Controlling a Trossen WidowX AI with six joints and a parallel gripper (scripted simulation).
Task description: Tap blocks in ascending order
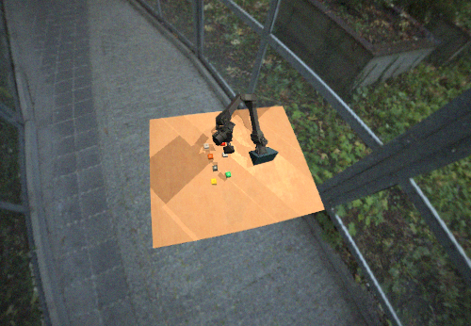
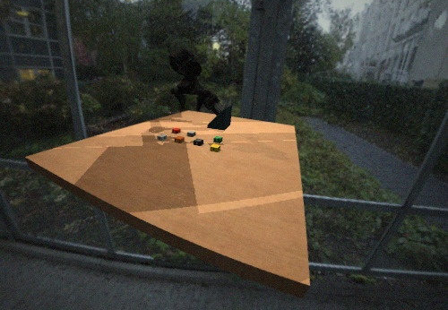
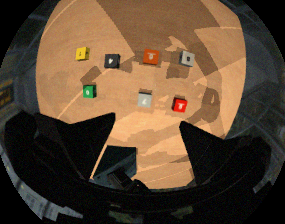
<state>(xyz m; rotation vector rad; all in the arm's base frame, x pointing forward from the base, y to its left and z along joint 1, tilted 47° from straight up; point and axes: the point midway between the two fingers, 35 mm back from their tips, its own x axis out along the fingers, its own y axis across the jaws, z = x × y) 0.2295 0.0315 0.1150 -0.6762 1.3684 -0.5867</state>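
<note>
My gripper tip is 15 cm to the right of the green block and 12 cm above it. The rest, counted from my gripper tip: grey block (12 cm below); orange block (12 cm below, 10 cm ahead); red block (12 cm below, 9 cm to the right).
</note>
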